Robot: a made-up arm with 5 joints. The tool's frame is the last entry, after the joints.
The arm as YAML. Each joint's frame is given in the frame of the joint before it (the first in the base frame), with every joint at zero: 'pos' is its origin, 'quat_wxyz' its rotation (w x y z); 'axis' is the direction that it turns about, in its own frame. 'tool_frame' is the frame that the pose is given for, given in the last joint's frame.
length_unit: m
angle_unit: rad
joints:
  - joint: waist
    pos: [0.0, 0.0, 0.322]
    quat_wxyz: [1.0, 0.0, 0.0, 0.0]
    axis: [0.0, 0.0, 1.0]
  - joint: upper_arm
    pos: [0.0, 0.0, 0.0]
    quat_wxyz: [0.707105, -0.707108, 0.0, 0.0]
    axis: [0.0, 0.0, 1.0]
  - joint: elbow
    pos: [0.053, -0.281, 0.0]
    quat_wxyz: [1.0, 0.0, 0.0, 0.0]
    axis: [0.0, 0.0, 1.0]
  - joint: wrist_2
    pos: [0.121, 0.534, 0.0]
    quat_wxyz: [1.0, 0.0, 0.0, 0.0]
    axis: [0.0, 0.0, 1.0]
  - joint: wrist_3
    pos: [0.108, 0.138, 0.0]
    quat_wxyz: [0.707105, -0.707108, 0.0, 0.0]
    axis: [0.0, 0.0, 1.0]
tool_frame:
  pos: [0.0, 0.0, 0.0]
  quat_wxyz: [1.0, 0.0, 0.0, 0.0]
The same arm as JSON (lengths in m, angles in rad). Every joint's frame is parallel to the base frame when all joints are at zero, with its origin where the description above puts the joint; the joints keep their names.
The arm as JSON. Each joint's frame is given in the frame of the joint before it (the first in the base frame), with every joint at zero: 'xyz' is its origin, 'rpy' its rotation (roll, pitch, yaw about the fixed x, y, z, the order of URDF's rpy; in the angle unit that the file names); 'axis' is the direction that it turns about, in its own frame. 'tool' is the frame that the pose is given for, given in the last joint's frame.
{"units": {"length": "m", "angle": "rad"}, "joints": [
  {"name": "waist", "type": "revolute", "origin": {"xyz": [0.0, 0.0, 0.322], "rpy": [0.0, 0.0, 0.0]}, "axis": [0.0, 0.0, 1.0]},
  {"name": "upper_arm", "type": "revolute", "origin": {"xyz": [0.0, 0.0, 0.0], "rpy": [0.0, 0.0, 0.0]}, "axis": [0.0, 1.0, 0.0]},
  {"name": "elbow", "type": "revolute", "origin": {"xyz": [0.053, 0.0, 0.281], "rpy": [0.0, 0.0, 0.0]}, "axis": [0.0, 1.0, 0.0]},
  {"name": "wrist_2", "type": "revolute", "origin": {"xyz": [0.121, 0.0, -0.534], "rpy": [0.0, 0.0, 0.0]}, "axis": [0.0, 1.0, 0.0]},
  {"name": "wrist_3", "type": "revolute", "origin": {"xyz": [0.108, 0.0, -0.138], "rpy": [0.0, 0.0, 0.0]}, "axis": [0.0, 0.0, -1.0]}
], "tool": {"origin": {"xyz": [0.0, 0.0, 0.0], "rpy": [3.1416, 0.0, 0.0]}}}

